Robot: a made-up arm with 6 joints. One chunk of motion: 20 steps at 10 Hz.
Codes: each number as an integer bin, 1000 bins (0 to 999) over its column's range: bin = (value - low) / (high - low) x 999, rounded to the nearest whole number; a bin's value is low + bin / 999 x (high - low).
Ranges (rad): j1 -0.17..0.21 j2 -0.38..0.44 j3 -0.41..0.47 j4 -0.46..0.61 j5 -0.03..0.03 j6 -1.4..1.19
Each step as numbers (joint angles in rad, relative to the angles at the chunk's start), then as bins.
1 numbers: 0.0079 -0.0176 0.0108 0.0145 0.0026 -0.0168
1 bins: 468 442 478 443 543 534
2 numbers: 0.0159 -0.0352 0.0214 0.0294 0.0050 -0.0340
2 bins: 489 420 490 457 583 527
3 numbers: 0.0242 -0.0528 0.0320 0.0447 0.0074 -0.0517
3 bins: 511 399 502 471 623 520
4 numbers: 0.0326 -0.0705 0.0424 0.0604 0.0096 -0.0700
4 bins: 533 377 514 486 659 513
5 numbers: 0.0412 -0.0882 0.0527 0.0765 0.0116 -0.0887
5 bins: 555 355 525 501 693 506
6 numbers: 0.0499 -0.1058 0.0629 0.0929 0.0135 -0.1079
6 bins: 578 334 537 516 724 498
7 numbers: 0.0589 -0.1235 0.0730 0.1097 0.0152 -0.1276
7 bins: 602 312 548 532 753 491
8 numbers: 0.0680 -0.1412 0.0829 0.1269 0.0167 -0.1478
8 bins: 626 291 560 548 778 483
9 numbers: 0.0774 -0.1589 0.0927 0.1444 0.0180 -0.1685
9 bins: 650 269 571 564 799 475
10 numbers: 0.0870 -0.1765 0.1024 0.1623 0.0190 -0.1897
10 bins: 676 248 582 581 816 467
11 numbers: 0.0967 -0.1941 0.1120 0.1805 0.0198 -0.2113
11 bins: 701 226 593 598 829 458
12 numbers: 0.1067 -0.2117 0.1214 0.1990 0.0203 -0.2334
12 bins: 727 205 603 615 837 450
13 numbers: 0.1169 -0.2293 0.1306 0.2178 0.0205 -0.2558
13 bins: 754 184 614 633 841 441
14 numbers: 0.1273 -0.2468 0.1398 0.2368 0.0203 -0.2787
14 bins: 782 162 624 651 837 433
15 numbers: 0.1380 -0.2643 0.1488 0.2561 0.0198 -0.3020
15 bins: 810 141 634 669 829 424
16 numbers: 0.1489 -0.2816 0.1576 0.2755 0.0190 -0.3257
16 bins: 838 120 644 687 816 414
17 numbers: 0.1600 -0.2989 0.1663 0.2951 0.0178 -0.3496
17 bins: 868 99 654 705 796 405
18 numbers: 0.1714 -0.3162 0.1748 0.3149 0.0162 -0.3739
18 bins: 898 78 664 723 769 396
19 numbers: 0.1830 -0.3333 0.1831 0.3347 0.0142 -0.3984
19 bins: 928 57 673 742 736 386
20 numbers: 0.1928 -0.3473 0.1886 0.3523 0.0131 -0.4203
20 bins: 954 40 680 758 718 378
